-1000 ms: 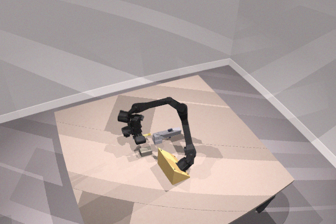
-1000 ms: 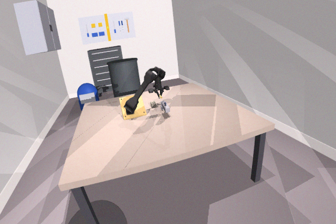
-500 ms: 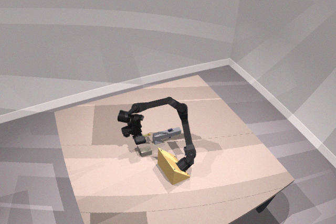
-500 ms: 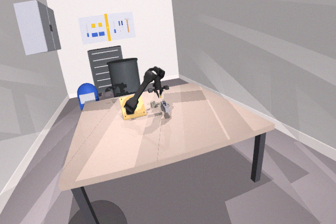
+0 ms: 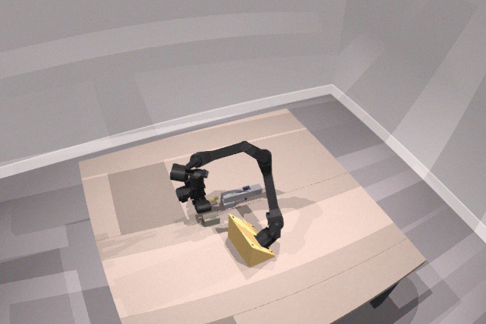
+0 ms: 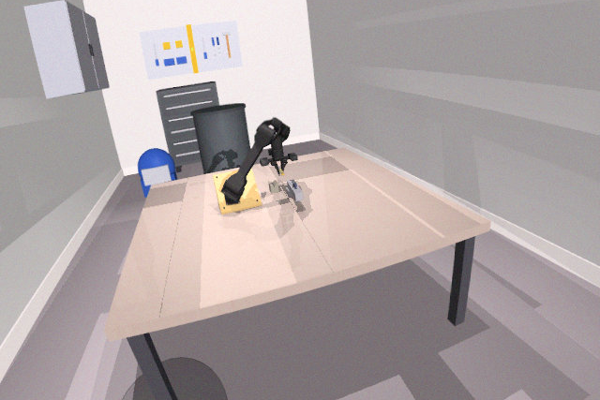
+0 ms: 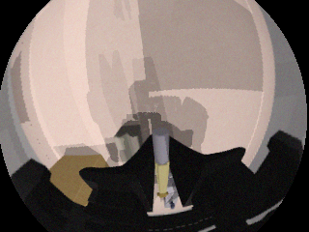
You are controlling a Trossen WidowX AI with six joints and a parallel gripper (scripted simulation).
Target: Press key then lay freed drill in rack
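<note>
My gripper tip is now 4 cm to the left of the drill and 3 cm below it. From my gripper tip the other things lie so: light grey fixture block (1 cm ahead, 21 cm to the right, 2 cm below); rack (5 cm behind, 4 cm to the right, 4 cm below); blue key (1 cm ahead, 23 cm to the right, 1 cm below).
</note>
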